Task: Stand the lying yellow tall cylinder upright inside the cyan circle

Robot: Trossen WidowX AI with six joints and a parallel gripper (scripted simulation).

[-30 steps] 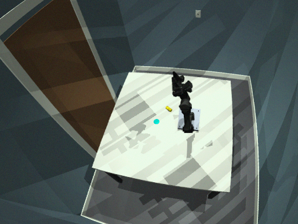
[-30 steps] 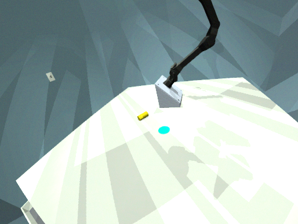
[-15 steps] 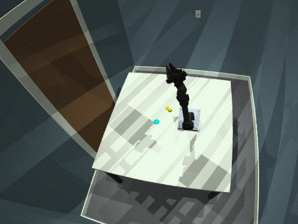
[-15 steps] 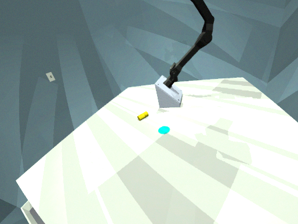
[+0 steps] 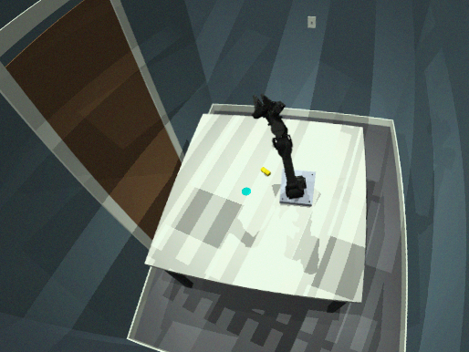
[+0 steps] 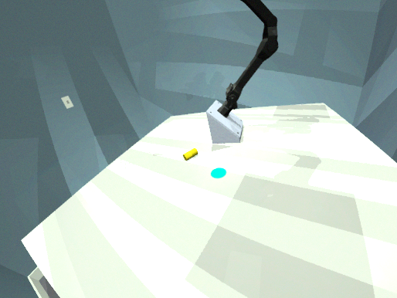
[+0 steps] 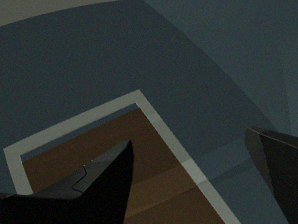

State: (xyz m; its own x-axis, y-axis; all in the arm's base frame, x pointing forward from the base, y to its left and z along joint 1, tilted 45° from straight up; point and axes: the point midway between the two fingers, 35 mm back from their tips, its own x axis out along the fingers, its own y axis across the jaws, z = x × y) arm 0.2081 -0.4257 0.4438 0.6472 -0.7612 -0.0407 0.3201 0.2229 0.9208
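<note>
The yellow cylinder is 75 cm below my gripper tip, 11 cm to the right of it and 4 cm ahead of it. From my gripper tip the other things lie so: cyan circle 77 cm below, 13 cm ahead, 5 cm to the left.
</note>
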